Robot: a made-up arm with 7 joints.
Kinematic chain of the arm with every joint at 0, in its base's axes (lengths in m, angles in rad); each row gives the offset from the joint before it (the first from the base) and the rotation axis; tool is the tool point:
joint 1: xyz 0 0.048 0 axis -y
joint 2: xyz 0 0.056 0 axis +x
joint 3: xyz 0 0 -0.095 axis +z
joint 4: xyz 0 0 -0.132 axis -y
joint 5: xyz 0 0 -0.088 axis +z
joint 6: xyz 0 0 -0.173 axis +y
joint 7: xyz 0 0 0 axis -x
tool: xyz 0 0 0
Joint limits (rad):
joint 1: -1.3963..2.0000
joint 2: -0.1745..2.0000
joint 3: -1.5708..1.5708
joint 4: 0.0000..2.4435
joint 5: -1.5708..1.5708
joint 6: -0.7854..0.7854
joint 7: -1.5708..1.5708
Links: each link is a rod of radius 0.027 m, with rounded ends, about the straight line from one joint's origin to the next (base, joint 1, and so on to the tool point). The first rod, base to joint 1, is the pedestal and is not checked.
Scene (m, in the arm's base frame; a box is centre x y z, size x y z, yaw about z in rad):
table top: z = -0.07
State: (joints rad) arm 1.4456 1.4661 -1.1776 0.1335 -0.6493 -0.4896 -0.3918
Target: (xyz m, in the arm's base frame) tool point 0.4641 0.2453 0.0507
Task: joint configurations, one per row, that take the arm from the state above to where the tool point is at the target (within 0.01 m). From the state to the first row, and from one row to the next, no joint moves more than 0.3 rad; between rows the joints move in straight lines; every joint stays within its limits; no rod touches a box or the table.
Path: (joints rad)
1: 1.5009 1.1806 -1.1793 0.1153 -0.6493 -0.4896 -0.3918
2: 1.5562 0.8951 -1.1810 0.0972 -0.6493 -0.4896 -0.3918
3: 1.6115 0.6096 -1.1828 0.0790 -0.6493 -0.4896 -0.3918
4: 1.6668 0.3240 -1.1845 0.0608 -0.6493 -0.4896 -0.3918

